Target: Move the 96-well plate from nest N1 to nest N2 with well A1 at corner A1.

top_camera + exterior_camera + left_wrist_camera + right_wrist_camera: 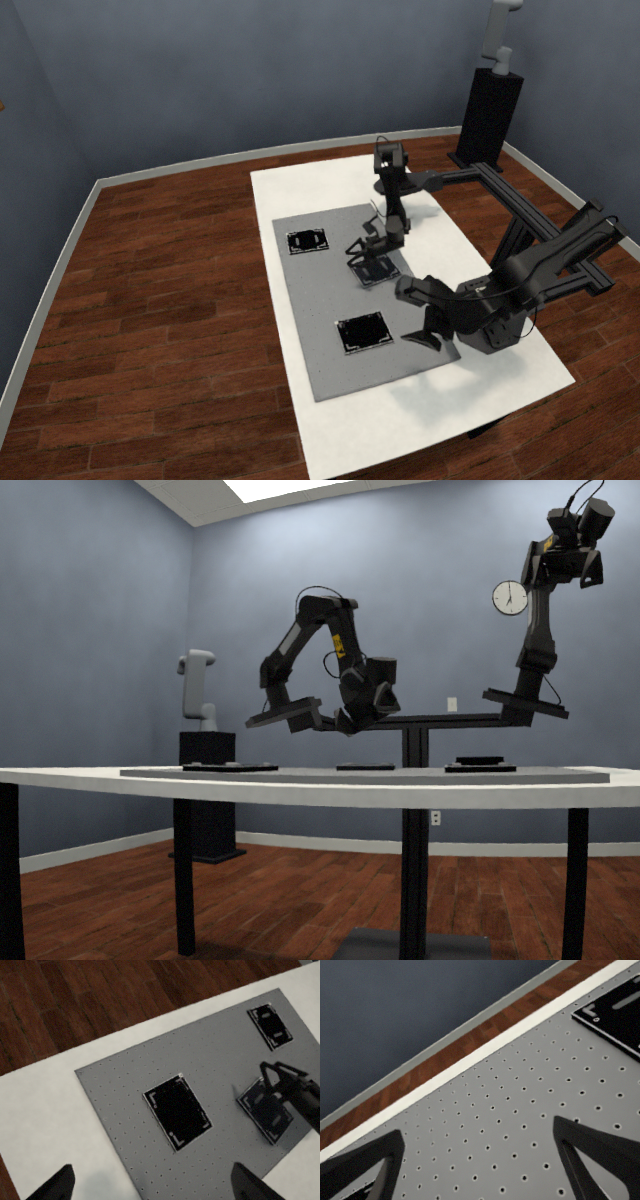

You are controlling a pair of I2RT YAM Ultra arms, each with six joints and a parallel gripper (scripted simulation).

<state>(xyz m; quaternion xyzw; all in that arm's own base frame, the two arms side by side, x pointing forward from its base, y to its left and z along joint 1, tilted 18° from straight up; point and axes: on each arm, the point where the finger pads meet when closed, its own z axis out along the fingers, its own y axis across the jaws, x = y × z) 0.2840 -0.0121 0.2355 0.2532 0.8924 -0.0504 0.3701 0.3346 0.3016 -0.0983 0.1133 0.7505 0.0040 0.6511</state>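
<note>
My left gripper is now 330 mm above the black 96-well plate, 170 mm to the left of it and 20 mm short of it. The rest, counted from my left hand: dark grey nest 420 mm to the right, 350 mm below, 110 mm behind.
</note>
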